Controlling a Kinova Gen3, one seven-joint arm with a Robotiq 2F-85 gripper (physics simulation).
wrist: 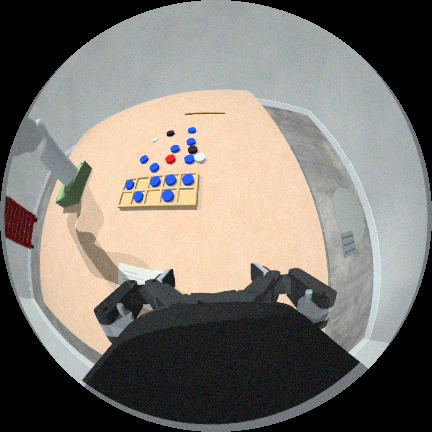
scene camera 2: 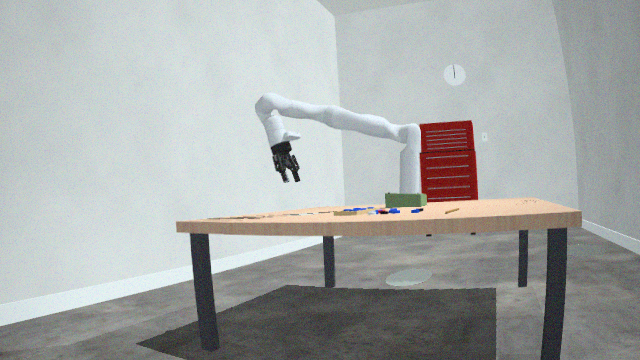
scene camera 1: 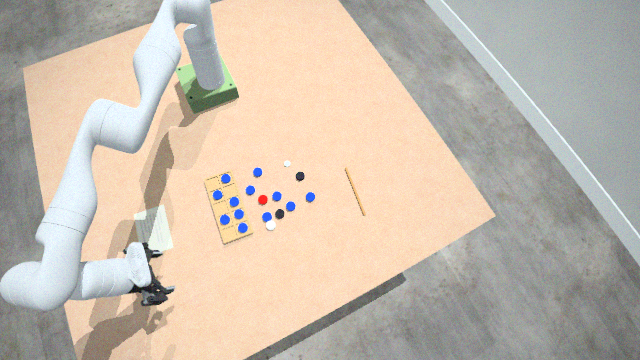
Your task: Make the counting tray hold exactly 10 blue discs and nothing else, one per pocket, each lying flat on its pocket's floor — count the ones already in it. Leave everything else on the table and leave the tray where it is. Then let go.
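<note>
The counting tray (scene camera 1: pixel 230 235) (scene camera 2: pixel 345 213) (wrist: pixel 188 197) has two rows of pockets. In the wrist view, its far row has one bare pocket, second from left, and a blue disc (wrist: pixel 170 179) in each other pocket. Its near row holds a blue disc (wrist: pixel 138 196) in the second pocket and a blue disc (wrist: pixel 168 195) in the fourth; three pockets are bare. Whether each lies fully flat is too small to tell. Several loose blue discs (scene camera 1: pixel 257 172) (wrist: pixel 144 159) lie beyond the tray. My gripper (scene camera 1: pixel 166 271) (scene camera 2: pixel 291 180) (wrist: pixel 212 274) is open and empty, high above the table, away from the tray.
Among the loose blue discs lie a red disc (scene camera 1: pixel 263 199) (wrist: pixel 170 158), two black discs and two white discs; one white disc (scene camera 1: pixel 270 225) (wrist: pixel 200 158) touches or nearly touches a blue one. A thin stick (scene camera 1: pixel 355 192) (wrist: pixel 205 113) lies farther off. A printed sheet (scene camera 1: pixel 153 228) lies near the gripper.
</note>
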